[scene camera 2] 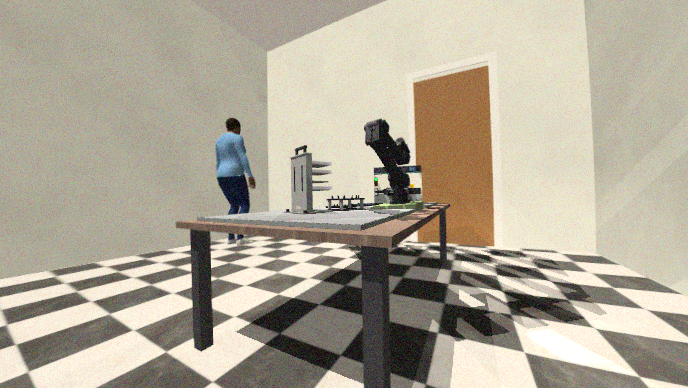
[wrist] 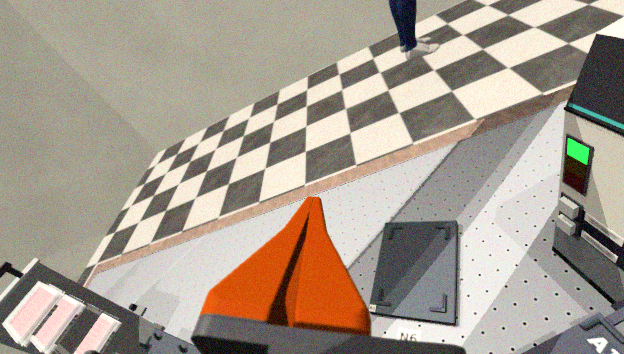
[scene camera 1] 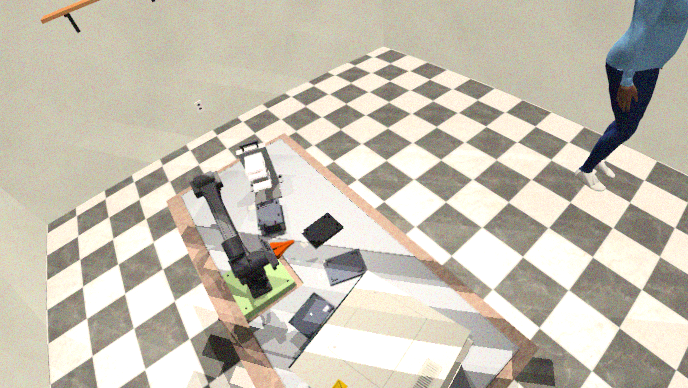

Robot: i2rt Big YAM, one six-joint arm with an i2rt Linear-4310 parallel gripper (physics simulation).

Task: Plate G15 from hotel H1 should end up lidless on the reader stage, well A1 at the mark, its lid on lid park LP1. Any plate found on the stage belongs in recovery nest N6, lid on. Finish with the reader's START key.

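Seen in the pictures: gripper, fingertip midpoint: (wrist: 314,205) (scene camera 1: 293,241); arm's base, origin of the base link: (scene camera 2: 400,203) (scene camera 1: 259,283).
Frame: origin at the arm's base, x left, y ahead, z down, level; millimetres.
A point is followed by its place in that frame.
My gripper (scene camera 1: 293,242) @(x -130, y 200, z -318 mm) (wrist: 314,205) @(x -130, y 200, z -318 mm) is shut with nothing between its orange fingers, high above the deck. Nest N6 (scene camera 1: 345,268) @(x -131, y 344, z 12 mm) (wrist: 415,272) @(x -119, y 333, z 12 mm) is a dark, empty tray with corner brackets, right of the fingers in the wrist view. The plate hotel (scene camera 1: 256,167) (scene camera 2: 301,182) @(x 578, y 214, z -112 mm) holds pinkish plates (wrist: 33,312) @(x 450, y 208, z -212 mm), with a gap in the row; no plate label is readable. The dark reader stage (scene camera 1: 312,314) @(x -276, y 140, z -79 mm) lies before the beige reader (scene camera 1: 390,340) @(x -544, y 292, z -270 mm) (wrist: 605,180) @(x -322, y 302, z -158 mm); its edge shows bottom right in the wrist view, and I cannot tell whether it bears a plate. Two pale keys (wrist: 567,215) @(x -306, y 322, z -86 mm) sit below the reader's green light (wrist: 578,150) @(x -311, y 326, z -177 mm).
A raised dark stand (scene camera 1: 270,217) @(x 274, y 171, z -36 mm) (scene camera 2: 345,201) @(x 368, y 129, z -32 mm) stands beside the hotel. A flat black pad (scene camera 1: 322,230) @(x 100, y 353, z 14 mm) lies between it and N6. The arm's green base (scene camera 1: 287,283) @(x -64, y 106, z 2 mm) (scene camera 2: 412,205) @(x 134, y -122, z 7 mm) is at the table edge. A person (scene camera 1: 645,50) (scene camera 2: 231,155) stands beyond the table.
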